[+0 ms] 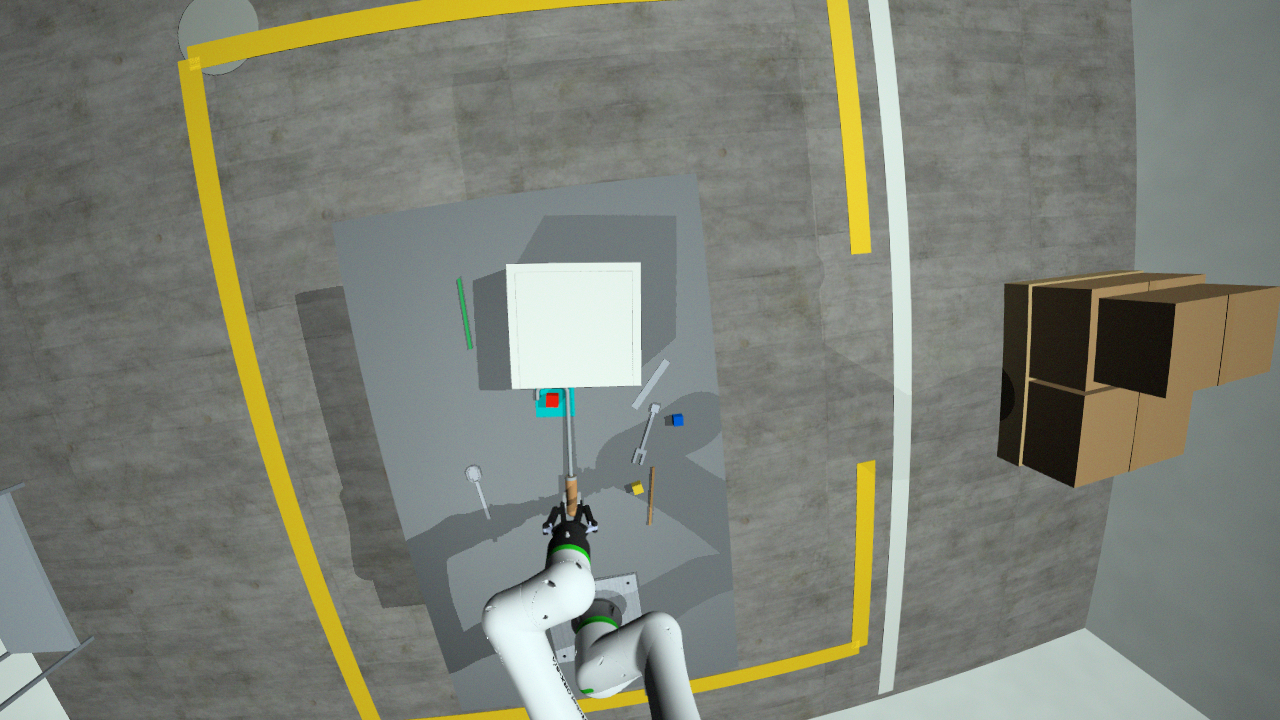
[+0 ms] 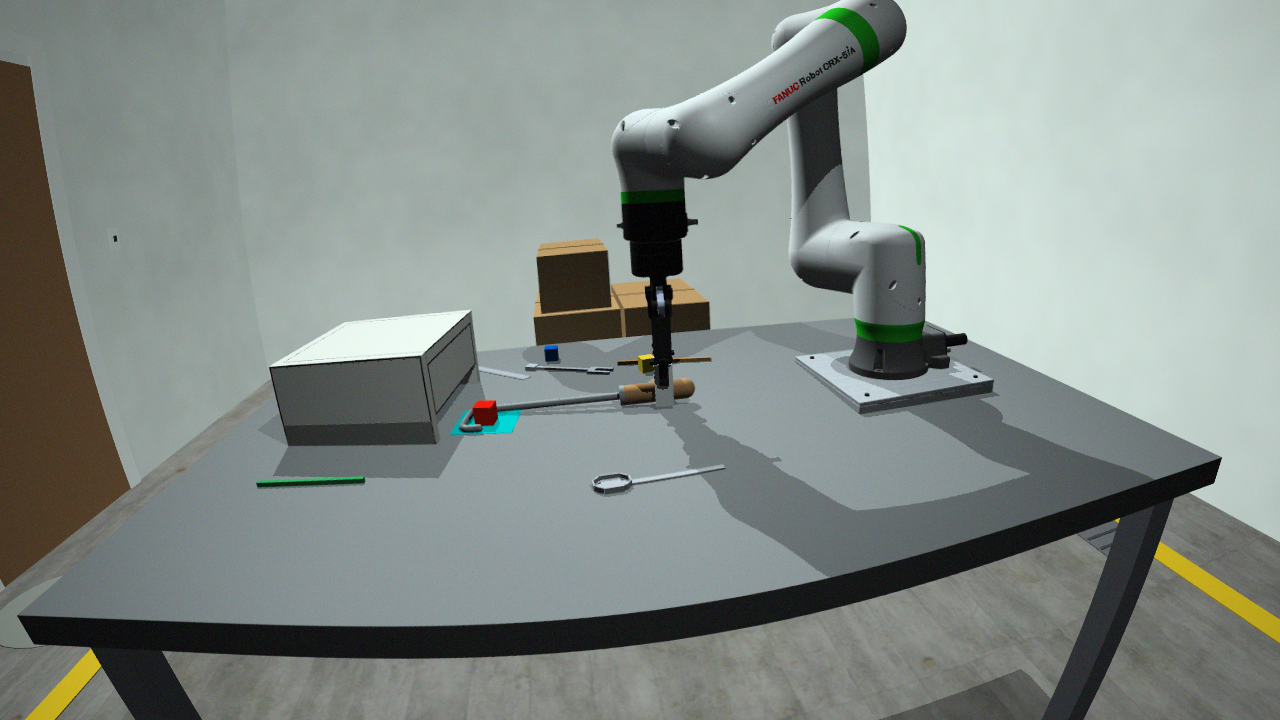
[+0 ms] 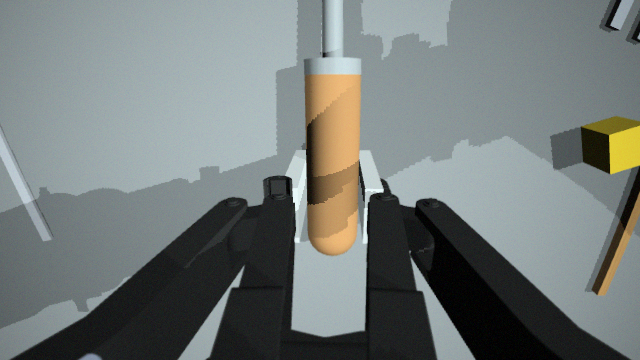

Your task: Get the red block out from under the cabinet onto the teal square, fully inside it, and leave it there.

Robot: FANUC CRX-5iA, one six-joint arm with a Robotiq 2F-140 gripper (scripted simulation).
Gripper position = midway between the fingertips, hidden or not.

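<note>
Image 1: my gripper (image 1: 572, 496). Image 2: my gripper (image 2: 664, 401), plus a green stick (image 2: 340, 480). Image 3: my gripper (image 3: 332, 170); green stick out of frame in image 3.
</note>
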